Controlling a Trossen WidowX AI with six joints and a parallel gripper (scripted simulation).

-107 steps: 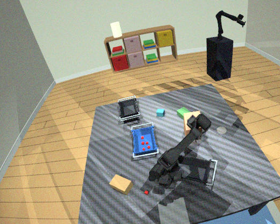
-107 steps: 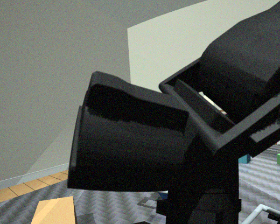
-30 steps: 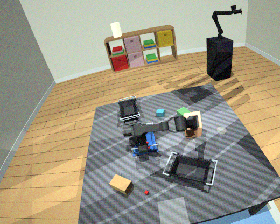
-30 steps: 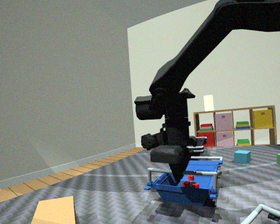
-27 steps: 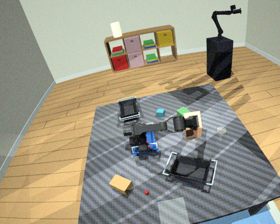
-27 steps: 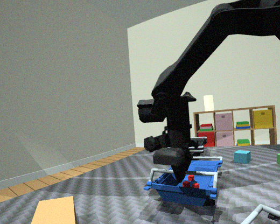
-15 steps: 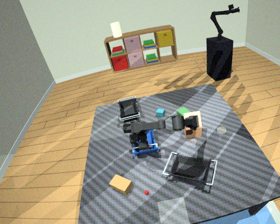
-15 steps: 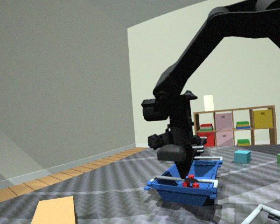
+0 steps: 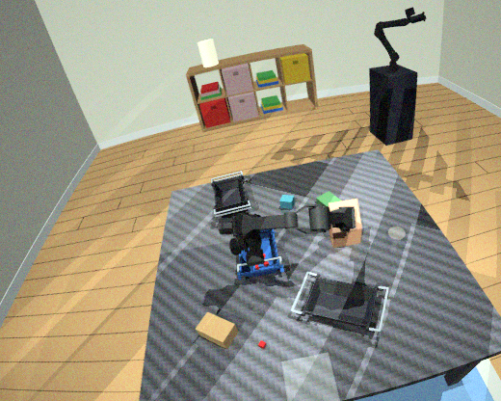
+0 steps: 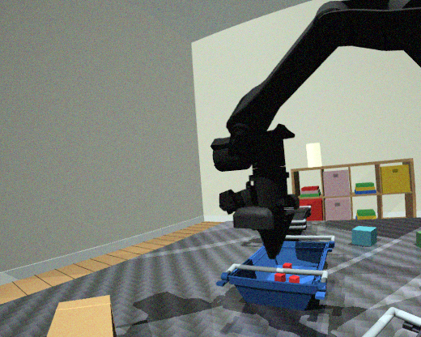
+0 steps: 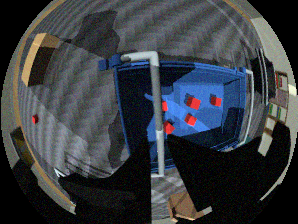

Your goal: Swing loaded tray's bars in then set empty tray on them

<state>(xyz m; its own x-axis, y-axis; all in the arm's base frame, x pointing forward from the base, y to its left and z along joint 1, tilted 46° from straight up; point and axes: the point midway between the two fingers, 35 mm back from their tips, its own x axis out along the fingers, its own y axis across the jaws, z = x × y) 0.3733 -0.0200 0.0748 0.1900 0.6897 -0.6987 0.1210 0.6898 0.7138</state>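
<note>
The dark tray is 240 mm behind my gripper tip, 270 mm to the left of it and 50 mm below it. Also, from my gripper tip: cyan cube 220 mm behind, 360 mm to the right, 70 mm below; flat tan block 210 mm ahead, 230 mm to the left, 60 mm below; small red cube 60 mm ahead, 320 mm to the left, 80 mm below.
</note>
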